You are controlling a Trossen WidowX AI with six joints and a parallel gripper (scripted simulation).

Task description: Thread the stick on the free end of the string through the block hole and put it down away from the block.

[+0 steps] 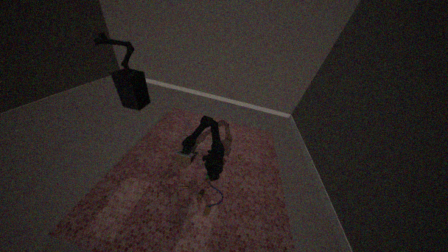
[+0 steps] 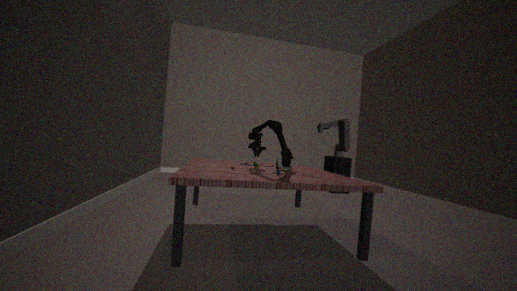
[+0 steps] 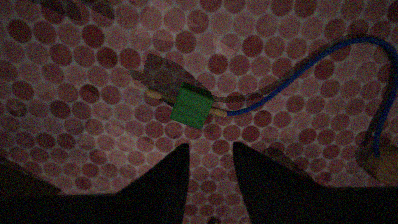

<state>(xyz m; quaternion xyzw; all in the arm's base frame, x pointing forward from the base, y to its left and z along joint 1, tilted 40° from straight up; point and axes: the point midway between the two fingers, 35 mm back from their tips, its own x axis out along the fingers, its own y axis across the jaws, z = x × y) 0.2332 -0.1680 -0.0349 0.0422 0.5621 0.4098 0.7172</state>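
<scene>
Right now the green block is 1 cm to the left of my gripper tip and 7 cm below it. Also, from my gripper tip: wooden spool 2 cm behind, 15 cm to the right, 7 cm below; then loose stick 17 cm behind, 10 cm to the right, 9 cm below; then thin wooden stick 8 cm below.
</scene>
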